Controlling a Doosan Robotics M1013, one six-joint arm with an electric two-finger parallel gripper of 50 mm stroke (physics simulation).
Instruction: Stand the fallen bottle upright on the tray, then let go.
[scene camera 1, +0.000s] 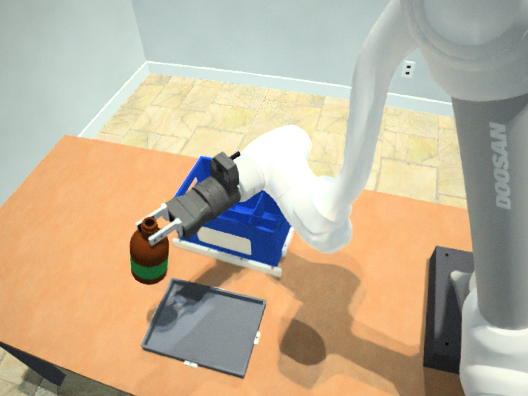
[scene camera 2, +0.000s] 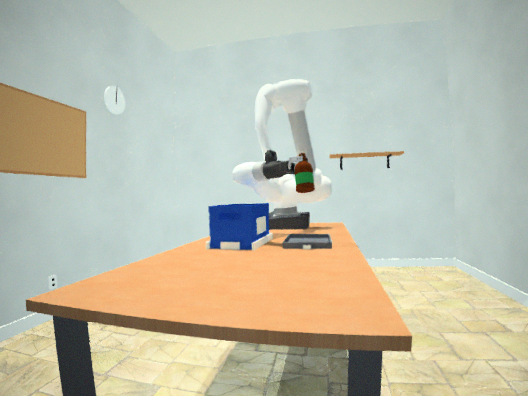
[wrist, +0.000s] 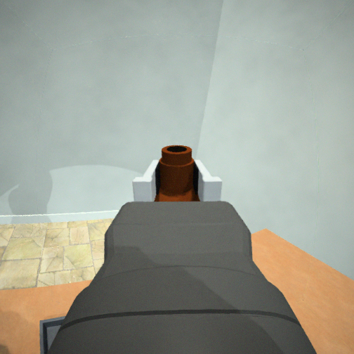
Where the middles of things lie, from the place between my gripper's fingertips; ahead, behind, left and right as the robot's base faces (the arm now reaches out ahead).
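Scene:
Brown bottle (scene camera 1: 149, 264): from my hand, 1 cm to the right, 1 cm ahead, 6 cm below.

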